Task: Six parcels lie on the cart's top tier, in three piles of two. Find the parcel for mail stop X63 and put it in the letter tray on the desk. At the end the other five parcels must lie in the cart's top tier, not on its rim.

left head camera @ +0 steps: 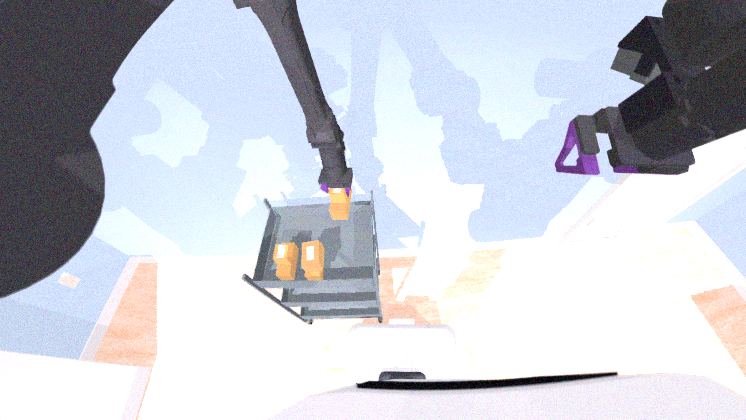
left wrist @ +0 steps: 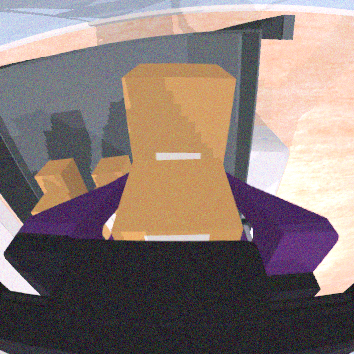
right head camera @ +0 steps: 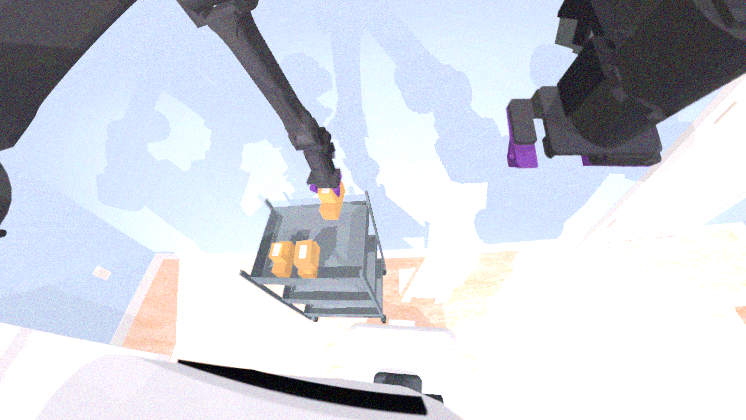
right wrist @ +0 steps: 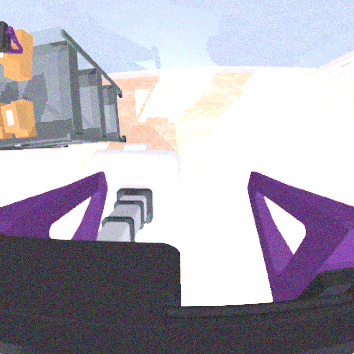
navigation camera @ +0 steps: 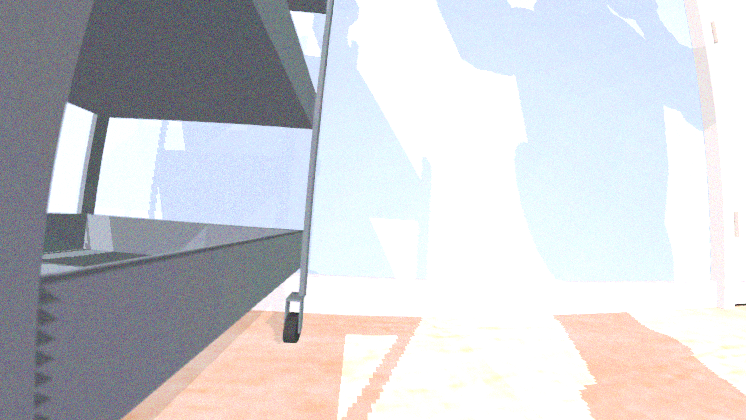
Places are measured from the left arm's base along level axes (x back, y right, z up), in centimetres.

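Pixels of known places: left gripper, fingertip midpoint: (left wrist: 177,177) (right wrist: 13,51); right gripper, fingertip midpoint: (left head camera: 585,167) (right head camera: 546,161) (right wrist: 177,178).
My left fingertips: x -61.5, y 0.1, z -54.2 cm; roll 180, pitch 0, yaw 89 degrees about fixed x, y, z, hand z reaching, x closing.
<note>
For each thing: its top centre in the pictures, then the offset to it from my left fingertips. "spot": a spot on its surface instead.
- orange parcel at its top centre: (left wrist: 177,188) (left head camera: 340,194) (right head camera: 331,194) (right wrist: 11,51) dy +0.0, dx +0.2, dz +0.8 cm
- caster at a spot on its surface: (navigation camera: 290,325) spot: dy +8.9, dx -5.5, dz -82.8 cm
My left gripper (left head camera: 335,189) is shut on an orange parcel (left head camera: 339,205) and holds it above the far right part of the grey cart's top tier (left head camera: 319,243). In the left wrist view the parcel (left wrist: 177,147) fills the space between the purple fingers (left wrist: 177,211) and shows two white label strips; I cannot tell if it is one parcel or two. Two orange piles (left head camera: 285,261) (left head camera: 312,258) stand at the tier's near left. My right gripper (left head camera: 585,153) is open and empty, high at the right, far from the cart. No label text is readable.
The cart has lower tiers (left head camera: 339,300) and thin corner posts (navigation camera: 312,157) with a caster (navigation camera: 290,325) on the orange floor. My white base (left head camera: 402,346) is just before the cart. Much of the room is washed out white.
</note>
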